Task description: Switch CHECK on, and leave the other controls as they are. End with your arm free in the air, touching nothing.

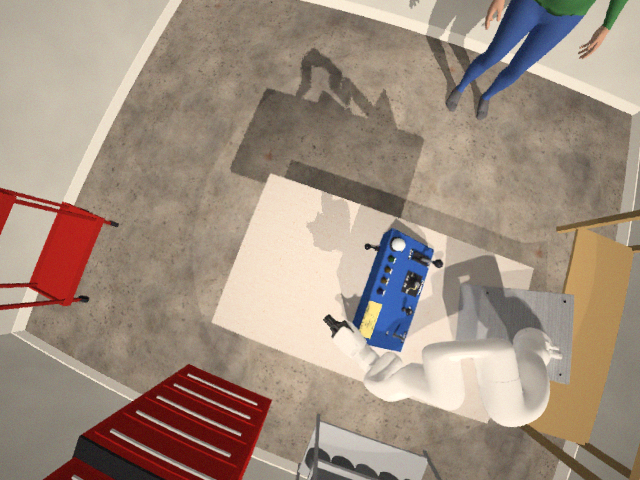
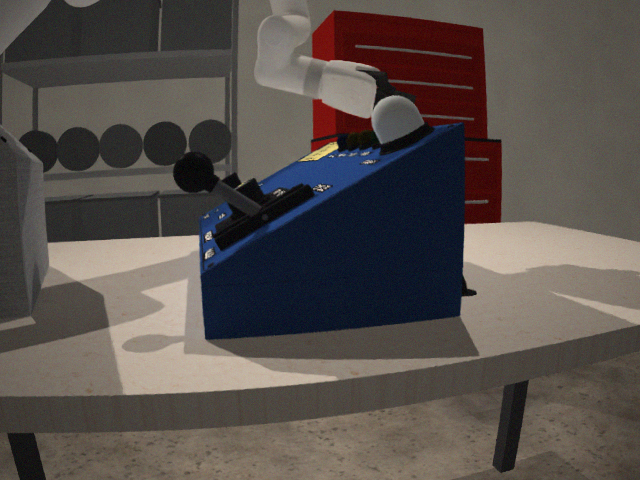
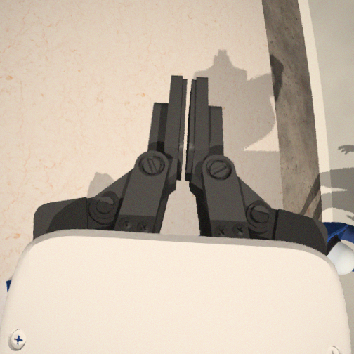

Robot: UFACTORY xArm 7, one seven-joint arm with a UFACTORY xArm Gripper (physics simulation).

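A blue control box stands on the table, with a sloped face. It carries a white dome, a row of small dark knobs or buttons, a lever with a black ball, a black square-plated control, a small black control and a further small control near the end. The labels are too small to read, so which control is CHECK cannot be told. My gripper is shut and empty, in the air beside the yellow-label end of the box.
The yellow label is on the box. A black-knobbed part sticks out from its side. The pale table also bears a grey metal block. Red drawers and a shelf rack stand beyond.
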